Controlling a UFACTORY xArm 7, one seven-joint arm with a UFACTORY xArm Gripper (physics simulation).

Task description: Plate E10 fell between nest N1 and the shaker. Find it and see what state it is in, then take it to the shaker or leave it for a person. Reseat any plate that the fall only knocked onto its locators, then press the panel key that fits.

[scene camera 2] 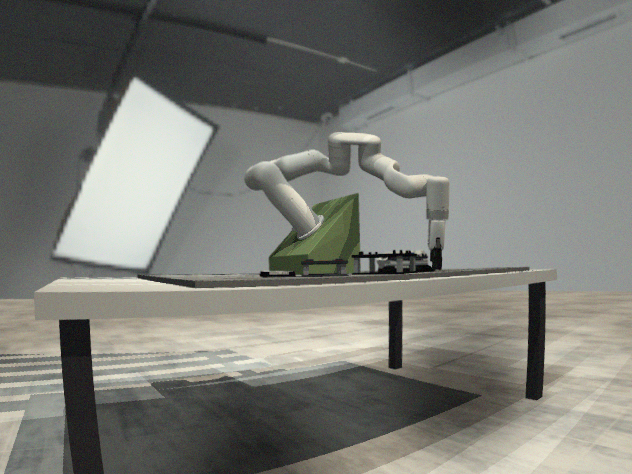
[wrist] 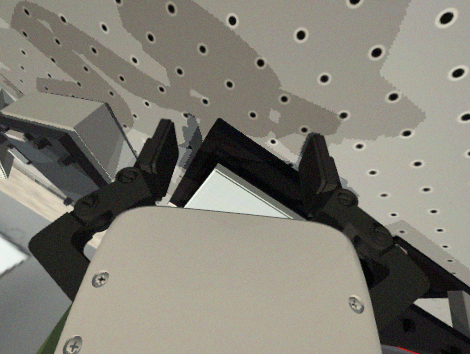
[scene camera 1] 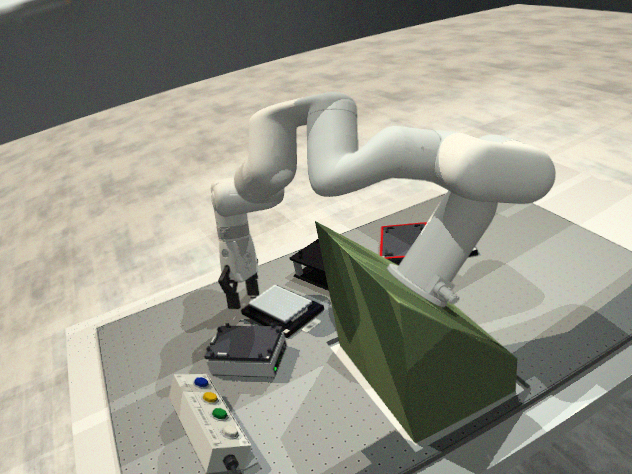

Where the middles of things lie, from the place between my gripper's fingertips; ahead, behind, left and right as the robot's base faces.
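Scene:
Here is the flat plate (scene camera 1: 284, 305), and I see my gripper 8 cm past it, 1 cm below it and 6 cm to the left of it.

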